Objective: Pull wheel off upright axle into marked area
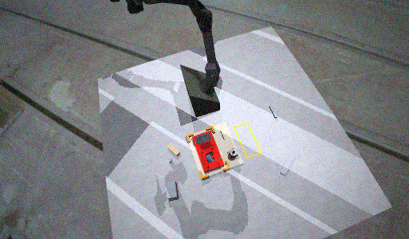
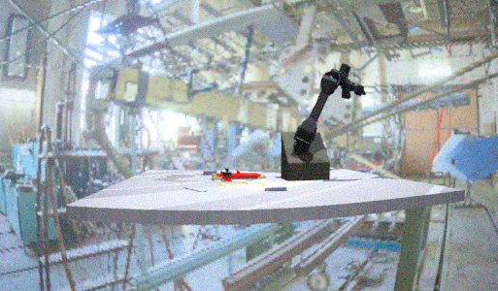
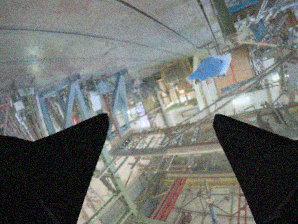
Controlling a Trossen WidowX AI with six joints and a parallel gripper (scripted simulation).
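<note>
The grey wheel is 810 mm ahead of my gripper tip, 310 mm to the left of it and 440 mm below it. Also, from my gripper tip: dark stick: 640 mm ahead, 610 mm to the left, 470 mm below; tan block: 700 mm ahead, 20 mm to the left, 470 mm below; grey angle piece: 900 mm ahead, 30 mm to the right, 470 mm below.
</note>
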